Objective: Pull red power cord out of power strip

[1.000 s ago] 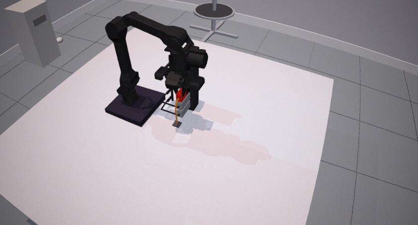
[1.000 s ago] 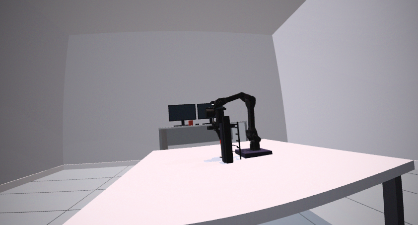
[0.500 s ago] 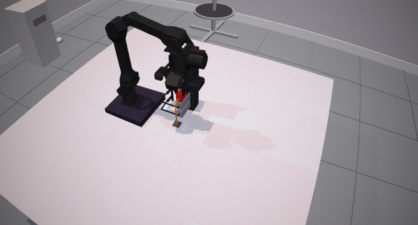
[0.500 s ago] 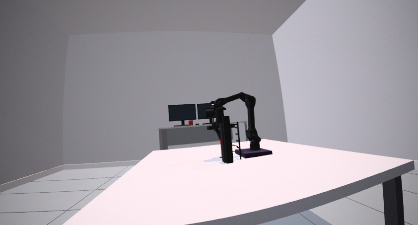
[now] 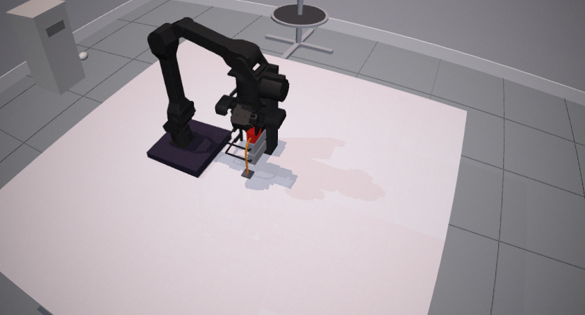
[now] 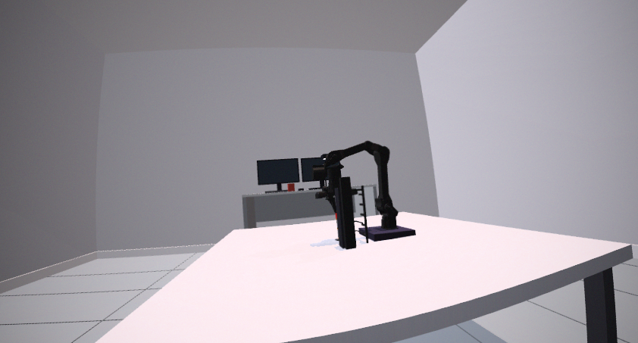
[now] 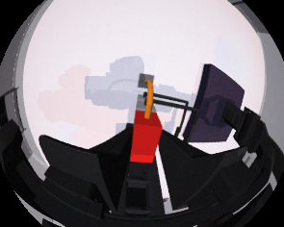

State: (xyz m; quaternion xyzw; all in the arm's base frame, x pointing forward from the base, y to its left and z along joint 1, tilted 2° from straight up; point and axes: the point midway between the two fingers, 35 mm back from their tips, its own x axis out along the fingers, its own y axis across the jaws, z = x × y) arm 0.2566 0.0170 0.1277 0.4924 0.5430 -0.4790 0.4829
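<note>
The red plug is 3 cm to the left of my gripper tip. Also, from my gripper tip: grey foot 13 cm below, 4 cm to the right.
</note>
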